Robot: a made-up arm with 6 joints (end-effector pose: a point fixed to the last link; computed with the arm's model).
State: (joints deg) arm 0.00 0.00 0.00 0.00 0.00 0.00
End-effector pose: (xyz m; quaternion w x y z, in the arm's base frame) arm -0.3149 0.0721 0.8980 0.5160 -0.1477 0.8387 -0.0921
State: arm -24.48 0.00 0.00 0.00 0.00 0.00
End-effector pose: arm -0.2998 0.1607 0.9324 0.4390 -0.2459 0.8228 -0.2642
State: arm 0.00 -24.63 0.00 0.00 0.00 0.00
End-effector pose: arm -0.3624 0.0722 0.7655 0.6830 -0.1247 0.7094 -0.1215
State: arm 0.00 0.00 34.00 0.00 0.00 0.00
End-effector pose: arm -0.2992 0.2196 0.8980 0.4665 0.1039 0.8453 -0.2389
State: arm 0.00 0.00 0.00 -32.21 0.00 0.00
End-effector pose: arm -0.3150 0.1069 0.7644 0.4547 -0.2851 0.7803 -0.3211
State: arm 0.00 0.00 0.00 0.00 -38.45 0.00
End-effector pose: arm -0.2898 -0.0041 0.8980 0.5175 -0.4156 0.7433 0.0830
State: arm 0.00 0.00 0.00 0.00 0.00 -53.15
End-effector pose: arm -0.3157 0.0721 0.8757 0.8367 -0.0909 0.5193 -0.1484
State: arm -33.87 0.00 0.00 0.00 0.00 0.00
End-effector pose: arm -0.2930 0.1971 0.9351 0.4040 -0.2809 0.8066 -0.3275
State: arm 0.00 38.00 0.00 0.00 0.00 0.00
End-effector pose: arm -0.1479 0.0721 1.0333 0.2148 -0.1696 0.9610 -0.0389
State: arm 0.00 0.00 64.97 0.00 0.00 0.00
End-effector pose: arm -0.2147 0.3254 0.8980 0.3858 0.3258 0.7868 -0.3548
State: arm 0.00 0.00 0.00 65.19 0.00 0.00
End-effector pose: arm -0.3150 -0.1673 1.0186 0.5143 0.1535 0.7562 0.3742
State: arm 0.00 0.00 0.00 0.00 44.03 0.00
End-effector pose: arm -0.2792 0.1563 0.8980 0.4438 0.1774 0.8330 -0.2788
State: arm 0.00 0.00 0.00 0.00 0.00 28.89
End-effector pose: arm -0.3064 0.0721 0.9072 0.2904 -0.1660 0.9409 -0.0523
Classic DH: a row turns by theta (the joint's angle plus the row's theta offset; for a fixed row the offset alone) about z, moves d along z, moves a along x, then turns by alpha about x. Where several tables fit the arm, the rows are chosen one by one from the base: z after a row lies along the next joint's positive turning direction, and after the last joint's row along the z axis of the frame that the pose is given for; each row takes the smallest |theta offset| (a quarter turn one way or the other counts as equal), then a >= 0, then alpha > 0; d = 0 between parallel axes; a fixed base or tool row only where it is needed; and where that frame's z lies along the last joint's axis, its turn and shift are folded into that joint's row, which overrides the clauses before.
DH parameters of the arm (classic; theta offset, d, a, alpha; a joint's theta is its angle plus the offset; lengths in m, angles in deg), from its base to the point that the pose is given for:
base (fixed): 79.14 0.725 0.1358 86.98
joint 1: -89.42 -0.0617 -0.0013 -100.84
joint 2: -86.92 -0.0249 -0.031 -90
joint 3: 90 -0.048 0.262 90
joint 4: 0 -0.127 -0.212 -90
joint 5: 90 -0.115 0.1 -90
joint 6: -63.22 0.002 -0.0008 90.11
tool (fixed): -20.05 -0.025 0 0

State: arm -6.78 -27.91 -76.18 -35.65 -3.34 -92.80
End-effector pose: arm -0.0815 -0.1205 0.7336 0.7682 -0.4864 -0.2594 0.3255
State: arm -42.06 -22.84 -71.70 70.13 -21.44 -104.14
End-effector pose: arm 0.0723 0.0825 1.1497 0.7448 0.0579 0.4866 0.4530
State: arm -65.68 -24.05 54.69 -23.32 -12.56 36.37
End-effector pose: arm -0.2541 0.2545 0.6246 0.2161 0.0275 0.6740 -0.7059
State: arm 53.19 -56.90 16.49 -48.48 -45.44 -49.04
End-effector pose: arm -0.1641 0.2779 0.5226 0.9319 0.0135 0.2786 -0.2317
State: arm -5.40 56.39 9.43 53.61 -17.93 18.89
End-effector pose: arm 0.0250 -0.0626 1.1508 0.0681 0.1365 0.9485 0.2775
